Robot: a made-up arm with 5 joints. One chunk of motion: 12 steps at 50 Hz.
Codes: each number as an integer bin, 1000 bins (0 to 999) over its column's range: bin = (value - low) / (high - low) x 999, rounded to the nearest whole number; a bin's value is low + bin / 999 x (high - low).
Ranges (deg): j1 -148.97..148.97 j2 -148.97..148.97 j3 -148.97..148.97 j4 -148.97..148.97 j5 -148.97..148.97
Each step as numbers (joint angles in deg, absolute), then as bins.
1 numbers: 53.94 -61.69 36.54 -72.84 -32.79
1 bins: 680 293 622 255 390
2 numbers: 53.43 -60.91 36.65 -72.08 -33.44
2 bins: 679 295 622 258 387
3 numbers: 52.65 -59.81 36.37 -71.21 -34.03
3 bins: 676 299 621 261 385
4 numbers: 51.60 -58.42 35.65 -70.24 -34.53
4 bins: 673 304 619 264 384
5 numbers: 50.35 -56.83 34.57 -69.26 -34.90
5 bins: 668 309 615 267 382
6 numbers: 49.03 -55.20 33.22 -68.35 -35.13
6 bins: 664 314 611 270 382
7 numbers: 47.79 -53.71 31.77 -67.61 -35.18
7 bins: 660 319 606 273 382
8 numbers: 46.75 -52.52 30.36 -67.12 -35.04
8 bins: 656 323 601 274 382
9 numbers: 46.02 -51.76 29.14 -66.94 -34.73
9 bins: 654 326 597 275 383
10 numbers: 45.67 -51.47 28.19 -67.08 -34.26
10 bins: 653 327 594 275 385
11 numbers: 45.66 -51.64 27.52 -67.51 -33.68
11 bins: 653 326 592 273 387
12 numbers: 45.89 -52.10 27.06 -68.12 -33.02
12 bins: 653 325 590 271 389
